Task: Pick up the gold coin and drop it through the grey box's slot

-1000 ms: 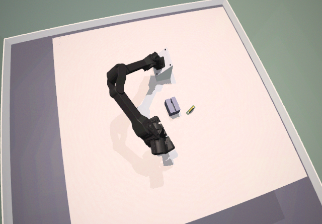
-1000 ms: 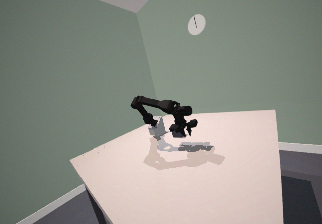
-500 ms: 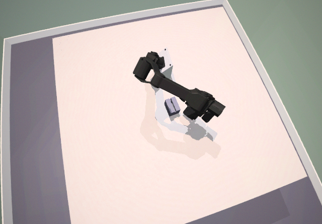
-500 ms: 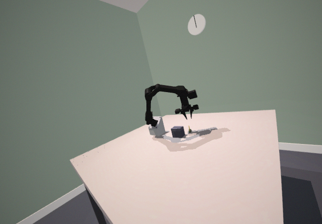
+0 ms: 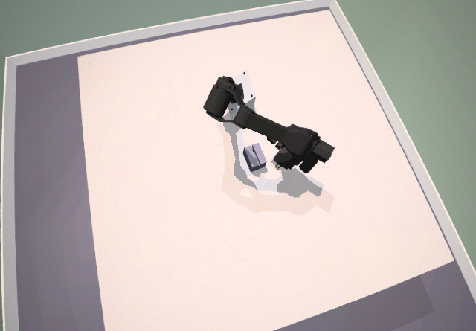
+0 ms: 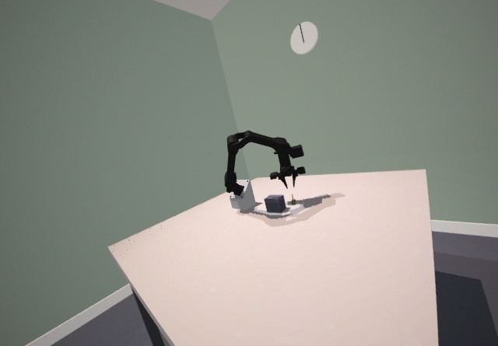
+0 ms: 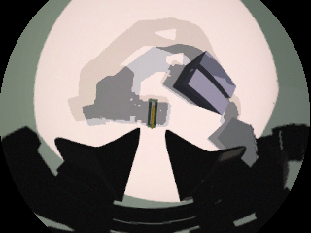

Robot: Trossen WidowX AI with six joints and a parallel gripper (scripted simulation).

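Now: the gold coin 60 mm below my gripper tip.
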